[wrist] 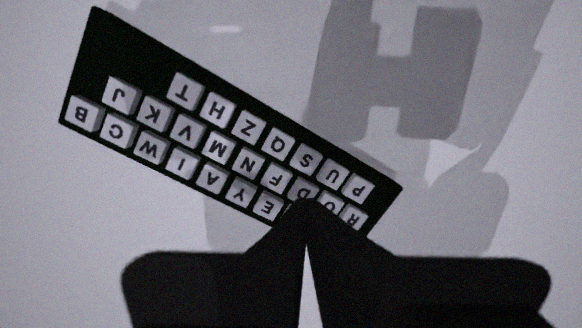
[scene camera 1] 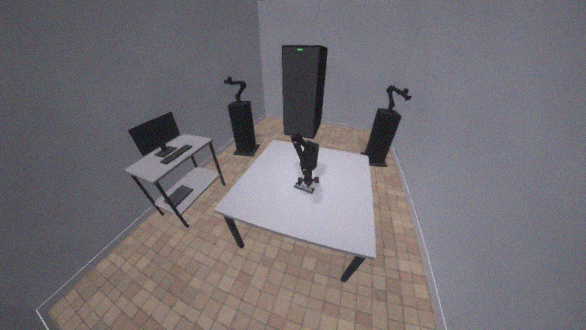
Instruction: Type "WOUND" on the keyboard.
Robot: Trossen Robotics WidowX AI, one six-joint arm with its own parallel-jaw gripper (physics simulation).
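Frame: origin at the arm's base, x ahead, y left, z up, level; millimetres.
Where they show: gripper, fingertip midpoint: (wrist: 304, 206) (scene camera 1: 308, 186); arm's base, link origin: (scene camera 1: 312, 148).
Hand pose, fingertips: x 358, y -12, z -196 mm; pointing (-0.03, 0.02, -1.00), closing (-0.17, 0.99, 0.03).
Things, the pixels of their top centre, and the offset from my fingertips. Level surfaces: height alone.
- small black keyboard, top centre: (wrist: 240, 160) (scene camera 1: 304, 187) dx -11, dy -37, dz -20 mm
- D key, top centre: (wrist: 303, 193) dx +2, dy +2, dz -20 mm
- O key, top centre: (wrist: 329, 207) dx +8, dy +19, dz -20 mm
- U key, top centre: (wrist: 333, 175) dx -12, dy +16, dz -20 mm
- N key, top centre: (wrist: 248, 164) dx -9, dy -32, dz -20 mm
- W key, top centre: (wrist: 149, 148) dx -8, dy -85, dz -20 mm
- white table, surface height: dz -38 mm
The small black keyboard (scene camera 1: 303, 188) (wrist: 127, 47) with pale letter keys lies slanted on the white table, its letters upside down in the wrist view. My gripper (scene camera 1: 307, 183) (wrist: 304, 206) is shut and empty, pointing down at the keyboard. In the wrist view its tips overlap the lower part of the D key (wrist: 303, 191), which looks darker than its neighbours; contact is unclear. The O key (wrist: 330, 204) is partly hidden just right of the tips. The U key (wrist: 333, 175) is up and right, the N key (wrist: 248, 164) is left, and the W key (wrist: 149, 149) is farther left.
The white table (scene camera 1: 295, 225) carries my arm. A side desk (scene camera 1: 145, 169) at the left holds a monitor (scene camera 1: 154, 133) and another keyboard (scene camera 1: 176, 154). Two pedestals (scene camera 1: 242, 127) (scene camera 1: 384, 136) with arms and a tall black cabinet (scene camera 1: 302, 90) stand behind the table.
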